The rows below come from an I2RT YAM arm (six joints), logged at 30 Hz.
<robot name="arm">
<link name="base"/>
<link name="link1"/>
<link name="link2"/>
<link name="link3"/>
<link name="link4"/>
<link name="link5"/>
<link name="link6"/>
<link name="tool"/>
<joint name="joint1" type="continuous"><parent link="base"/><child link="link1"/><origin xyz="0 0 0.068" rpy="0 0 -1.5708"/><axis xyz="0 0 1"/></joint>
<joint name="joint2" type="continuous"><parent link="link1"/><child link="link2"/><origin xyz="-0.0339 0.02 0.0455" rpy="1.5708 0 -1.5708"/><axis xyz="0 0 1"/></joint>
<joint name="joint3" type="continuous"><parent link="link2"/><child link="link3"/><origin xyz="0.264 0 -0.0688" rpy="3.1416 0 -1.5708"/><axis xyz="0 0 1"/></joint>
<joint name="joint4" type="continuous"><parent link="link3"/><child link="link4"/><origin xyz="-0.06 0.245 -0.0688"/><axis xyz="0 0 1"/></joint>
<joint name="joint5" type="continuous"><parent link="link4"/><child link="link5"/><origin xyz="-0.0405 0.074 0.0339" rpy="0 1.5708 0"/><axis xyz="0 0 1"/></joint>
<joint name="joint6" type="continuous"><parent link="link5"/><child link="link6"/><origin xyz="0 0.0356 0.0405" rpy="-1.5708 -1.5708 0"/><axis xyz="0 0 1"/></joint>
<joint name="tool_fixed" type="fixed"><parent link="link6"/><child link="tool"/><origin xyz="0 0 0"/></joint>
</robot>
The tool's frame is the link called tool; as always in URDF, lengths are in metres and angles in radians. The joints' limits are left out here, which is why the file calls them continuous.
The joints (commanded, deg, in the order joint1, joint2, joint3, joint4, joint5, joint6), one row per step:
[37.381, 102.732, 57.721, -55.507, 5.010, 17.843]
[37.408, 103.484, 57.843, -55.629, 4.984, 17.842]
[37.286, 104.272, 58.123, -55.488, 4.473, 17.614]
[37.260, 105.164, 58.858, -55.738, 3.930, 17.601]
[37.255, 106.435, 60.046, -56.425, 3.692, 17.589]
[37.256, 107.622, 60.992, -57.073, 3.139, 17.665]
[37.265, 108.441, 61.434, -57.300, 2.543, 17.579]
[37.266, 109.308, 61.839, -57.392, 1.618, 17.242]
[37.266, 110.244, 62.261, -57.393, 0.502, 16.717]
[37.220, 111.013, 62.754, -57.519, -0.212, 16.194]
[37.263, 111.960, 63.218, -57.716, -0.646, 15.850]
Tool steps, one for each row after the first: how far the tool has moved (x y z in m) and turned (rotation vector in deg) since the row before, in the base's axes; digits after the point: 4 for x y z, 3 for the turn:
[0.0003, 0.0004, -0.0029, -0.436, 0.613, 0.023]
[0.0015, 0.0008, -0.0027, 0.200, 0.638, -0.001]
[0.0021, 0.0019, -0.0015, 0.178, 0.648, -0.125]
[0.0031, 0.0025, -0.0016, -0.280, 0.756, -0.045]
[0.0022, 0.0021, -0.0021, -0.121, 1.019, -0.200]
[0.0010, 0.0013, -0.0023, 0.109, 0.847, -0.052]
[0.0009, 0.0014, -0.0027, 0.437, 1.044, 0.094]
[0.0010, 0.0017, -0.0031, 0.649, 1.153, 0.216]
[0.0014, 0.0013, -0.0020, 0.415, 0.822, 0.266]
[0.0010, 0.0014, -0.0030, -0.002, 0.849, 0.253]

